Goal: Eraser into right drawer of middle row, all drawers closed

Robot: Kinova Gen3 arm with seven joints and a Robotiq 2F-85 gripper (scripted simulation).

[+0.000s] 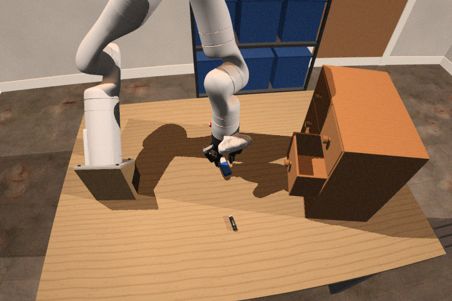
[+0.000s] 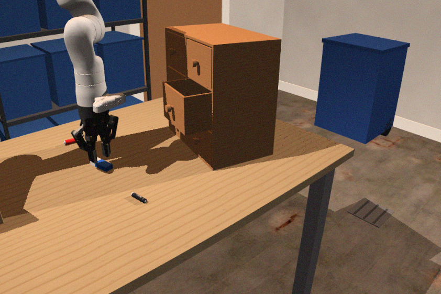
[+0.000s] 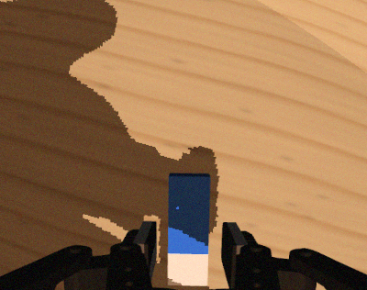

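Now: hand 1 cm to the right of the eraser and 3 cm above it. The rest, counted from my hand: small black cylinder: 1 cm behind, 19 cm to the right, 3 cm below; then red cylinder: 19 cm to the left, 3 cm below.
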